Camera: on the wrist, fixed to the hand. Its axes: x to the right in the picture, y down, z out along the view.
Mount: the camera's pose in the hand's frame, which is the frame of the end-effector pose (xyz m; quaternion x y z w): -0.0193 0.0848 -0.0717 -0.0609 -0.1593 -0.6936 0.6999
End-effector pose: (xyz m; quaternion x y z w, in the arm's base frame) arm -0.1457 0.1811 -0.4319 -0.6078 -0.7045 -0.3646 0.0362
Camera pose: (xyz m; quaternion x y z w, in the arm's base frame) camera -0.0940 0.1247 -0.3492 -0.0030 0.8982 0.2264 0.3768
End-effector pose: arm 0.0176 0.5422 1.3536 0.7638 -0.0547 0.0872 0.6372
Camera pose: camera -0.0224 0.5967 1.4438 0.5476 0.3847 -0.5059 0.5442
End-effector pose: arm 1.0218 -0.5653 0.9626 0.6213 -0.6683 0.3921 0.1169
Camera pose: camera 0.9238 -0.5098 0.9658 0.9537 -0.0793 0.0537 0.2851
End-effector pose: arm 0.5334 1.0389 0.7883 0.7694 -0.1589 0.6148 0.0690
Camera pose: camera 0.4355 0.9839 0.7789 0.7425 0.3740 0.2502 0.4963
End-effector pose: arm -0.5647 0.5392 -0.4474 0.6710 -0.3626 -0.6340 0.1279
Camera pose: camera -0.5233 0.4713 -0.3675 -0.6123 -0.2299 0.6614 0.3671
